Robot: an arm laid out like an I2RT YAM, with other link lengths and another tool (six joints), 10 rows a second.
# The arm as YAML. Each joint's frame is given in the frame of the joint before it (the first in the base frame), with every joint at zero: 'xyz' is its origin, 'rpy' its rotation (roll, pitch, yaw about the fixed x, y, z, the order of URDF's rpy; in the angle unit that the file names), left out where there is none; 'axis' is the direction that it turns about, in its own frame. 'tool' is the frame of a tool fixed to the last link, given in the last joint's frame.
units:
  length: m
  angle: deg
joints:
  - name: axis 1
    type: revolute
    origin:
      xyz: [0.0, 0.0, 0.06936]
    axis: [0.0, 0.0, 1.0]
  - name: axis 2
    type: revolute
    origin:
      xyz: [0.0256, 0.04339, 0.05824]
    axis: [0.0, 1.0, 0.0]
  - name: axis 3
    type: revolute
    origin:
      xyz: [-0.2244, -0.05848, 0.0]
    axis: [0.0, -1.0, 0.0]
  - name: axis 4
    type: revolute
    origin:
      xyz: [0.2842, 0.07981, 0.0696]
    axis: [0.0, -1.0, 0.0]
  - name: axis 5
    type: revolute
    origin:
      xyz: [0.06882, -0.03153, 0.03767]
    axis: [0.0, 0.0, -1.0]
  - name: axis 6
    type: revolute
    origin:
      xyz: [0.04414, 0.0, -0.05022]
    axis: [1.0, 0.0, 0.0]
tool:
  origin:
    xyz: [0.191, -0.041, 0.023]
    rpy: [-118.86, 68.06, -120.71]
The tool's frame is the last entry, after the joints.
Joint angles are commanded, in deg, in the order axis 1, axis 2, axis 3, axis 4, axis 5, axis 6. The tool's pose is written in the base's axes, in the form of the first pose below.
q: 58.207, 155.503, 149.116, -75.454, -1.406, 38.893
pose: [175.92 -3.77 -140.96 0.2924 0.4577 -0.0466]
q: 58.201, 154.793, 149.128, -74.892, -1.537, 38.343
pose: [175.46 -2.56 -140.38 0.2950 0.4627 -0.0399]
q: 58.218, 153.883, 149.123, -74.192, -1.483, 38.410
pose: [174.98 -1.03 -140.42 0.2983 0.4680 -0.0311]
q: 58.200, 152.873, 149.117, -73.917, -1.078, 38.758
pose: [174.88 0.28 -140.86 0.3019 0.4702 -0.0213]
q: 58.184, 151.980, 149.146, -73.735, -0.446, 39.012
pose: [175.05 1.50 -141.26 0.3058 0.4714 -0.0123]
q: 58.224, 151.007, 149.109, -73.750, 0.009, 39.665
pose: [175.00 2.47 -141.97 0.3077 0.4719 -0.0032]
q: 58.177, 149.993, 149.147, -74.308, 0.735, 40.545
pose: [175.28 3.10 -143.03 0.3098 0.4690 0.0064]
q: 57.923, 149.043, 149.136, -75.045, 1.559, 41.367
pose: [175.74 3.52 -144.27 0.3131 0.4635 0.0150]
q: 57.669, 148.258, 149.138, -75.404, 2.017, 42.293
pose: [175.75 4.02 -145.54 0.3160 0.4602 0.0222]
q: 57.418, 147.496, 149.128, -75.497, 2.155, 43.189
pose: [175.36 4.61 -146.71 0.3184 0.4587 0.0290]
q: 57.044, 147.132, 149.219, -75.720, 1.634, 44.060
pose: [174.58 4.54 -147.84 0.3191 0.4573 0.0321]
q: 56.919, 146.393, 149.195, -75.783, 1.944, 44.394
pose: [174.48 5.22 -148.38 0.3213 0.4563 0.0389]
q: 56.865, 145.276, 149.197, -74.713, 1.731, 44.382
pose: [173.36 7.12 -148.48 0.3249 0.4625 0.0505]
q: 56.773, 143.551, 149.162, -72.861, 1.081, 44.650
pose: [171.17 10.02 -148.92 0.3296 0.4730 0.0688]
